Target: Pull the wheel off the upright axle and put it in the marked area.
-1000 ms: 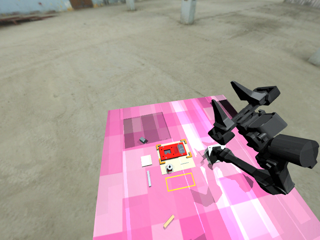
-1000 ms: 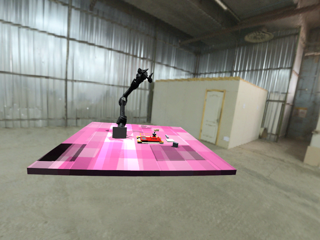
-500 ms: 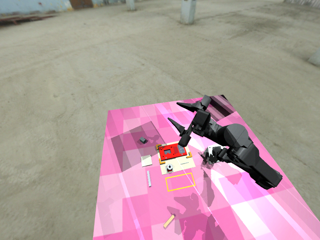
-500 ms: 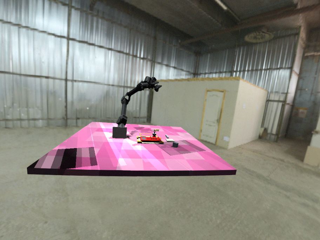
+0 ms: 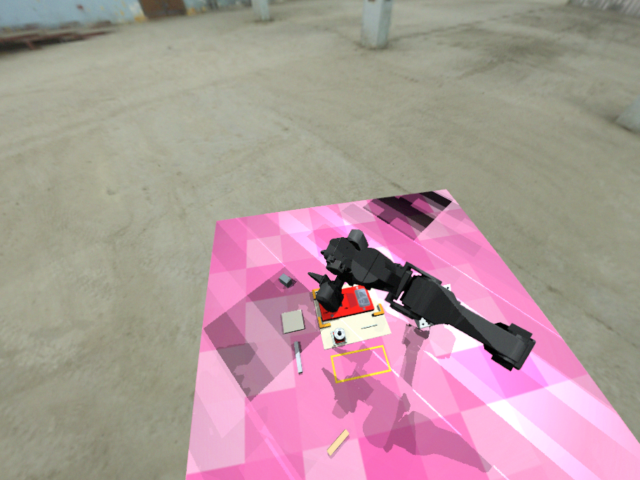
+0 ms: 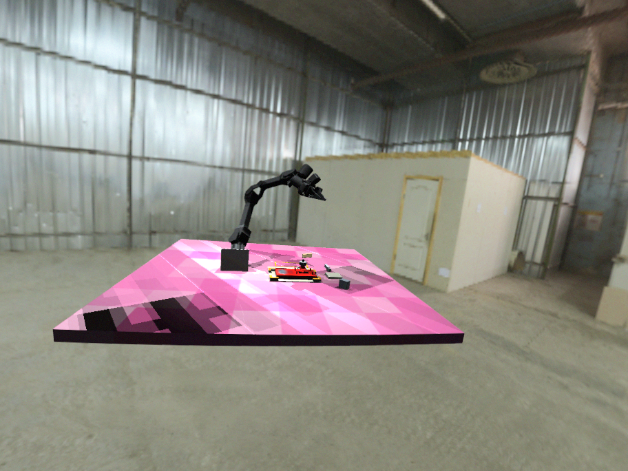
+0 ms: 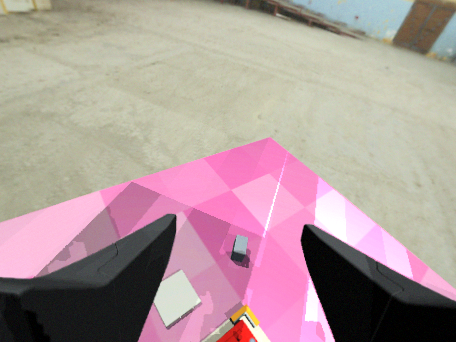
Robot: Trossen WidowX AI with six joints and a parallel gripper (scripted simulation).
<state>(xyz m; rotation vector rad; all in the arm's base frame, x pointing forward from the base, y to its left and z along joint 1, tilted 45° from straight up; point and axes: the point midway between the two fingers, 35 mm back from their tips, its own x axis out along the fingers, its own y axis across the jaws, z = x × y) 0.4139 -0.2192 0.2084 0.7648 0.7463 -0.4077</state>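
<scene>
My gripper tip is 36 cm above the wheel, 7 cm to the right of it and 6 cm past it. Round my gripper tip: dark upright axle: 36 cm below, 8 cm to the left, 6 cm behind; then small grey block: 38 cm below, 18 cm to the right, 11 cm ahead; then white square: 39 cm below, 10 cm ahead, 1 cm to the right.
</scene>
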